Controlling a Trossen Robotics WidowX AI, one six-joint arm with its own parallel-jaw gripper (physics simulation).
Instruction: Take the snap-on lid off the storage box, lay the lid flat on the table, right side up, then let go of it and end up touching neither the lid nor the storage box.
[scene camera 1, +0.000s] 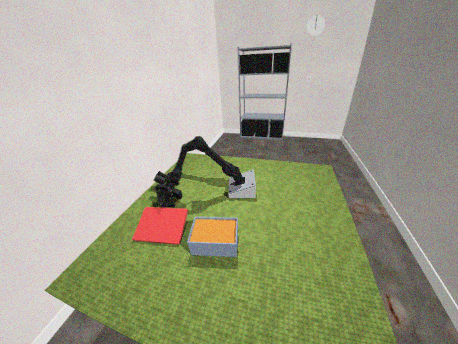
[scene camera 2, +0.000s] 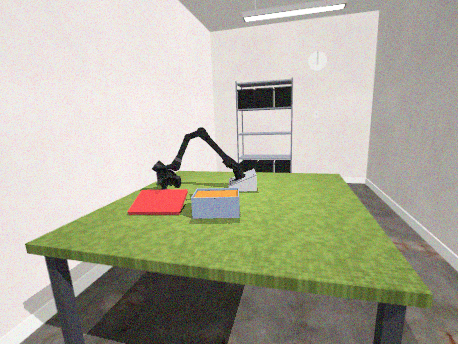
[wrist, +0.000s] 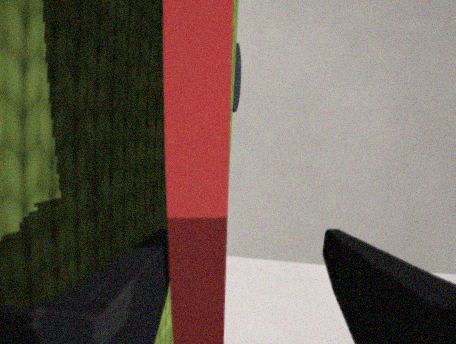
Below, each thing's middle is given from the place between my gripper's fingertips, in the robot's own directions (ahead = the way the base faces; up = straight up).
I see the red lid (scene camera 1: 158, 225) 7 cm ahead of my hand, 2 cm to the left of it and 4 cm below it.
